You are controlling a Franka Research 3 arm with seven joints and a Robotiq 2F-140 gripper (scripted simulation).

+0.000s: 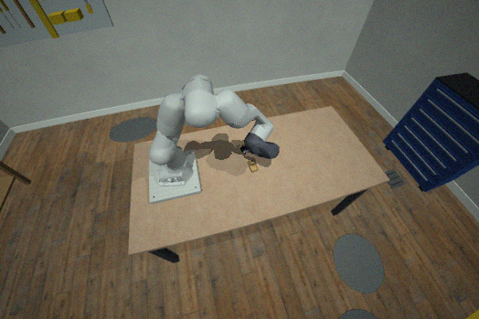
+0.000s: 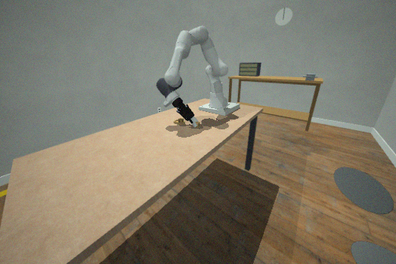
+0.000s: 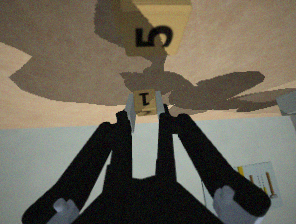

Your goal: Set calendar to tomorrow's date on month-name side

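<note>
My gripper is now 20 mm to the right of the wooden digit cube, 20 mm above it and 10 mm past it. The rest, counted from my hand: wooden tray (140 mm to the right, 30 mm below, 20 mm ahead).
</note>
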